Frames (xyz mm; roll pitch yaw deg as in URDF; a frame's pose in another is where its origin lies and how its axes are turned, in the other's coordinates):
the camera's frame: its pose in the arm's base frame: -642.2 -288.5 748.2 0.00 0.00 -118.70
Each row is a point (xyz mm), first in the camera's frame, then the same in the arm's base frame.
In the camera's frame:
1: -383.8 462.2 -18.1
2: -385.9 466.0 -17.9
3: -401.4 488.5 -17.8
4: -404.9 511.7 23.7
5: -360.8 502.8 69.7
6: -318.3 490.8 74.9
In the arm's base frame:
1: -52.5 -173.8 730.1
2: -48.1 -173.8 730.3
3: -21.0 -171.0 730.4
4: 1.1 -179.1 771.9
5: -27.9 -213.5 817.9
6: -58.8 -245.0 823.1

